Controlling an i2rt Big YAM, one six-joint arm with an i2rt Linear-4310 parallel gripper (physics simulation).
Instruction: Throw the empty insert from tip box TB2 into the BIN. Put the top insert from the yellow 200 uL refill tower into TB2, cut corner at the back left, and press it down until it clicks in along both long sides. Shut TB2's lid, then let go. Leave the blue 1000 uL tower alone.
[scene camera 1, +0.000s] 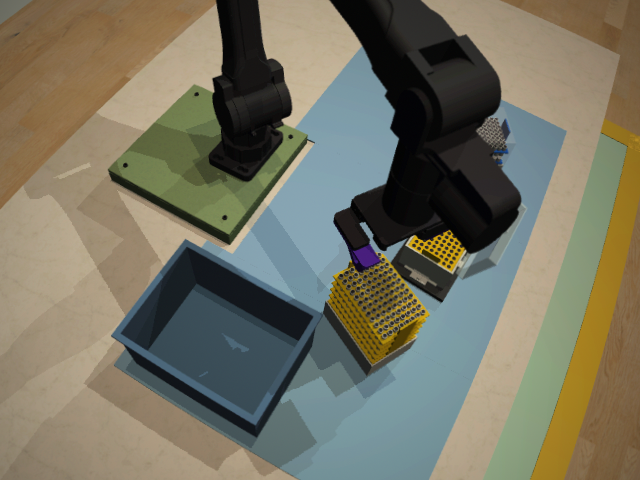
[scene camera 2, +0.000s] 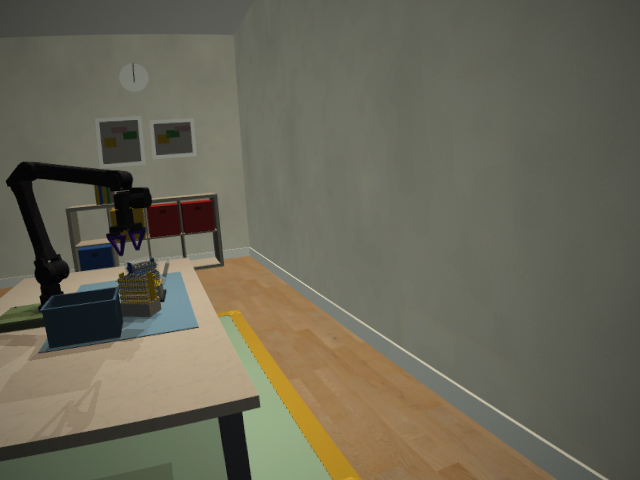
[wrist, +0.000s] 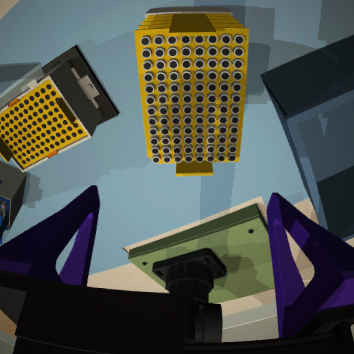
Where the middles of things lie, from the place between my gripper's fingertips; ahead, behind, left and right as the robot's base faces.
Labels:
My gripper is now 12 cm short of the clear lid (scene camera 1: 472, 264), 17 cm to the right of it and 11 cm above it. From my hand the other things lie so: dark blue bin (scene camera 1: 231, 342): 15 cm behind, 16 cm to the right, 16 cm below.

